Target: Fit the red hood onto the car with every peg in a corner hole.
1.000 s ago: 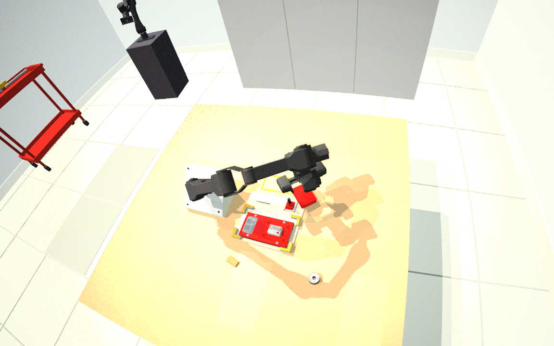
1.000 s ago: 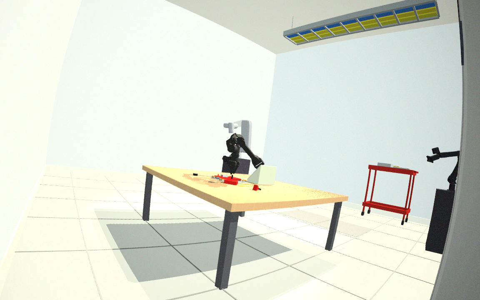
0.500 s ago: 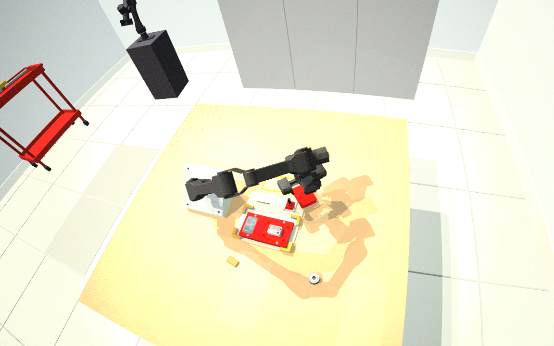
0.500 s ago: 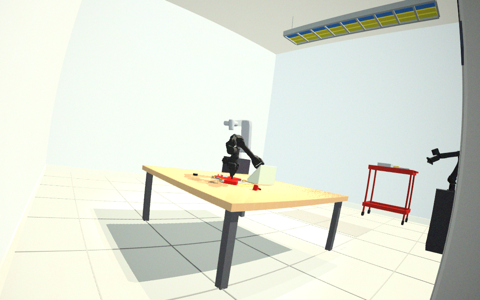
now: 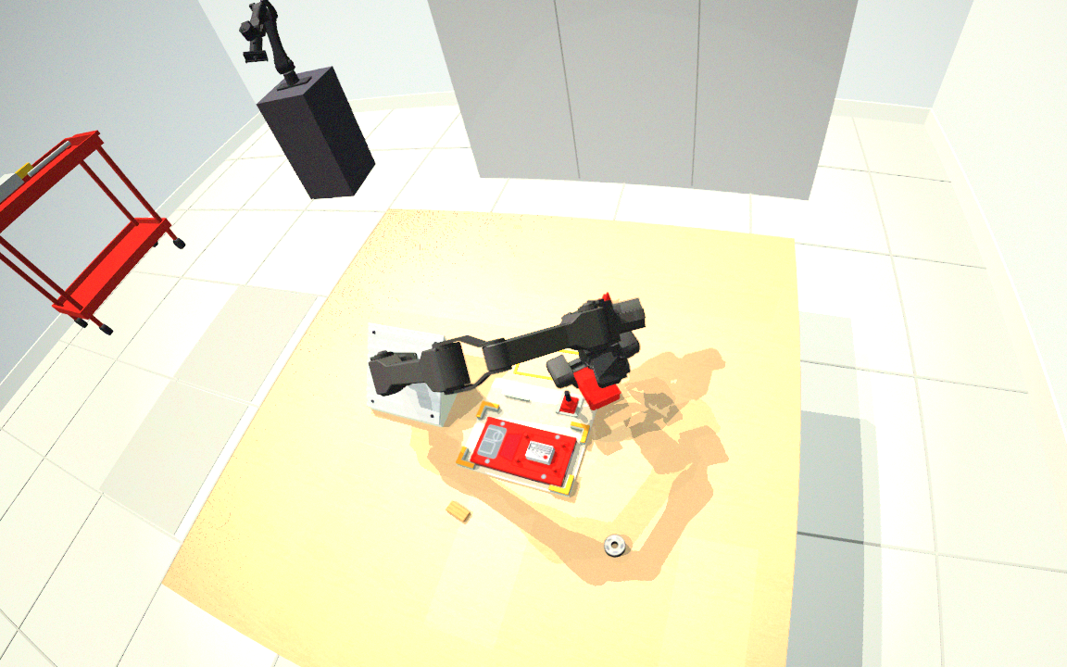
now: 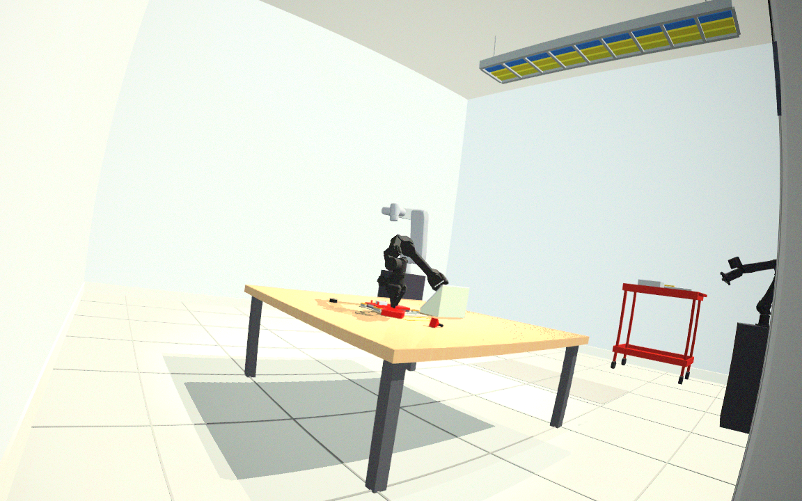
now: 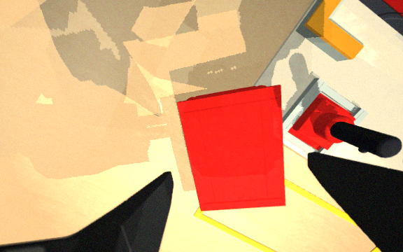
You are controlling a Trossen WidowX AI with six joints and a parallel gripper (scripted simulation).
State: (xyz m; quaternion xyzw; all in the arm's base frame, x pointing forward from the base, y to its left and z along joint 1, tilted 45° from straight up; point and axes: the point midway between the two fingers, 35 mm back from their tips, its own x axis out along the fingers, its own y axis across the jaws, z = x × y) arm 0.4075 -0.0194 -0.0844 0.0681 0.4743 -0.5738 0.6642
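Right now the red hood is 20 mm below my gripper tip. The rest, counted from my gripper tip: jig 130 mm behind, 140 mm to the right, 30 mm below; then tan block 240 mm behind, 320 mm to the right, 40 mm below.
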